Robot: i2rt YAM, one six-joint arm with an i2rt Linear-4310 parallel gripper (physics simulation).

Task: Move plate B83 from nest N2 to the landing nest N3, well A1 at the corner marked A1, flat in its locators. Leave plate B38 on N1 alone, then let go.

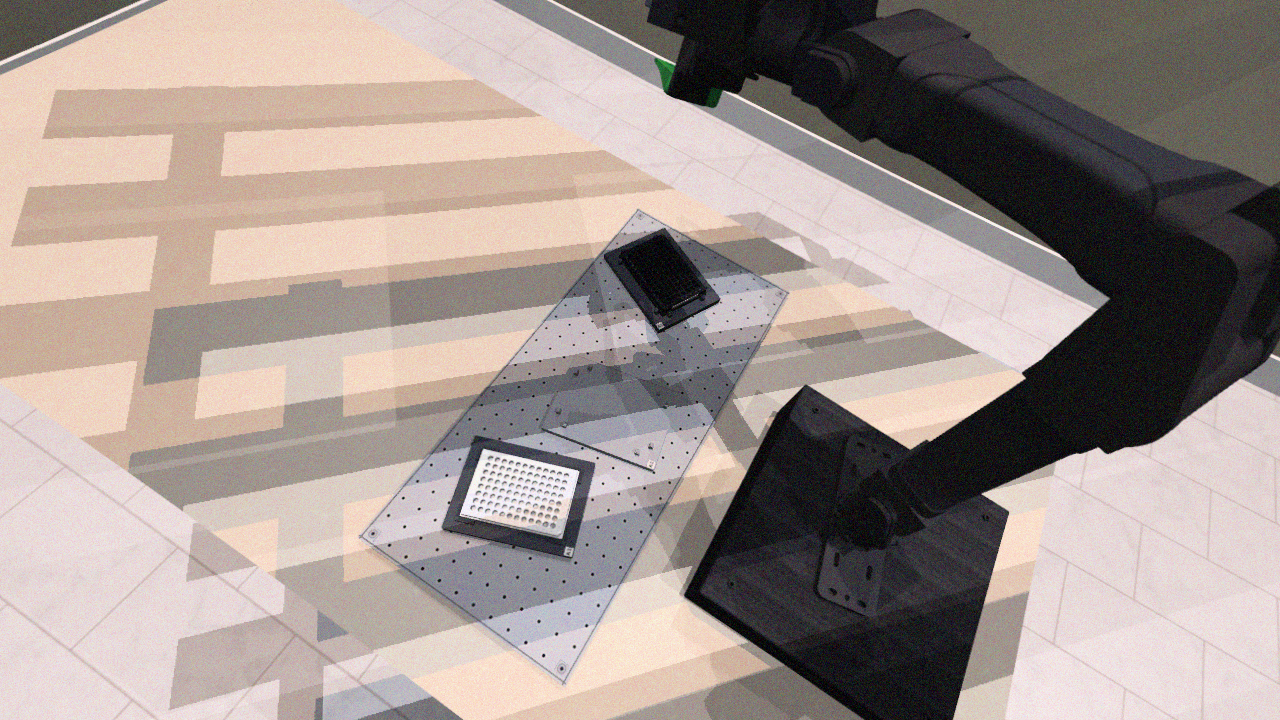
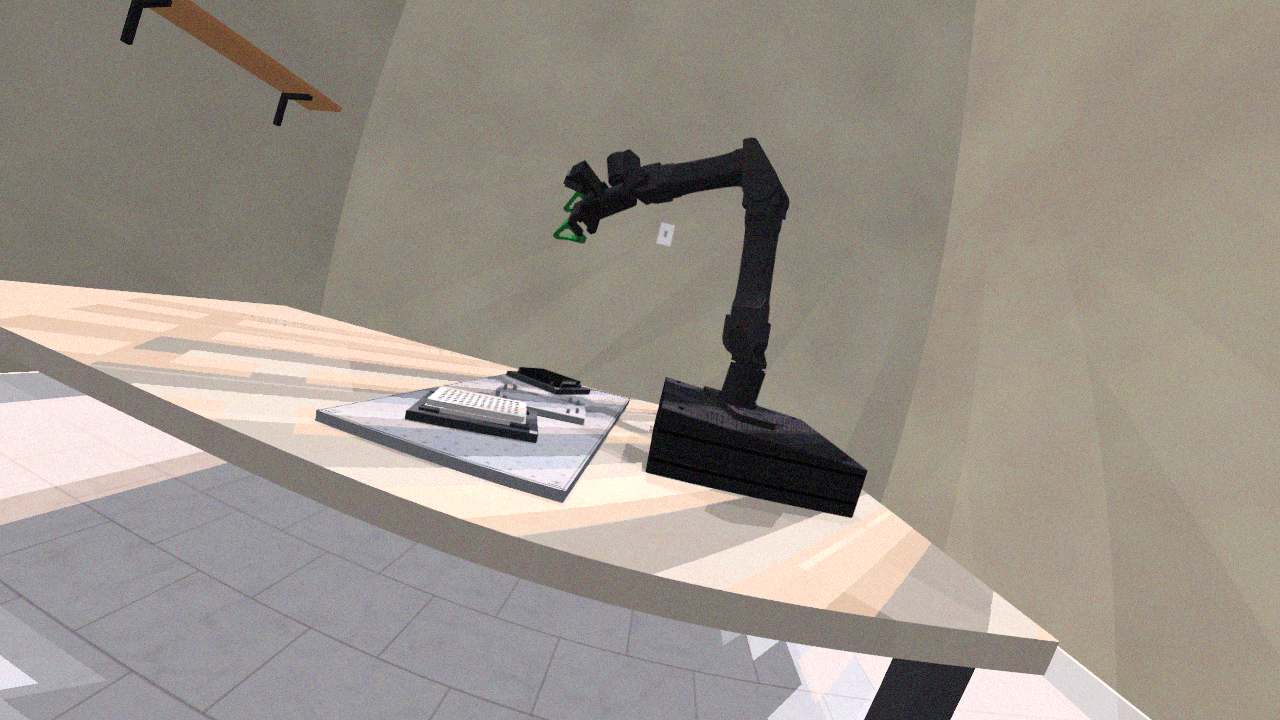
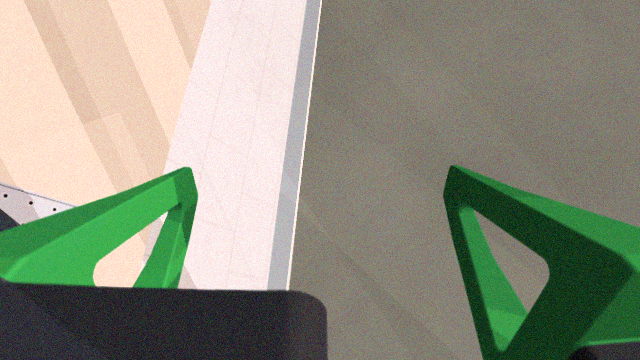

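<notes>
My gripper (image 1: 684,85) (image 2: 561,221) (image 3: 320,180) has green fingers spread wide, open and empty, high above the table and beyond the board's back end. A white many-welled plate (image 1: 520,492) (image 2: 478,404) sits in a dark nest (image 1: 578,503) (image 2: 474,428) nearer the front. A black plate (image 1: 664,271) (image 2: 550,377) sits in another dark nest (image 1: 639,293) at the back. Between them is a pale nest (image 1: 617,425) (image 2: 562,412) with small locators and no plate on it. I cannot read the plate or nest labels, or the A1 mark.
The nests stand on a perforated grey board (image 1: 528,591) (image 2: 554,465) (image 3: 44,206). The black arm base (image 1: 769,564) (image 2: 751,465) stands on the table to the right of the board. A wooden shelf (image 2: 250,53) is high on the wall.
</notes>
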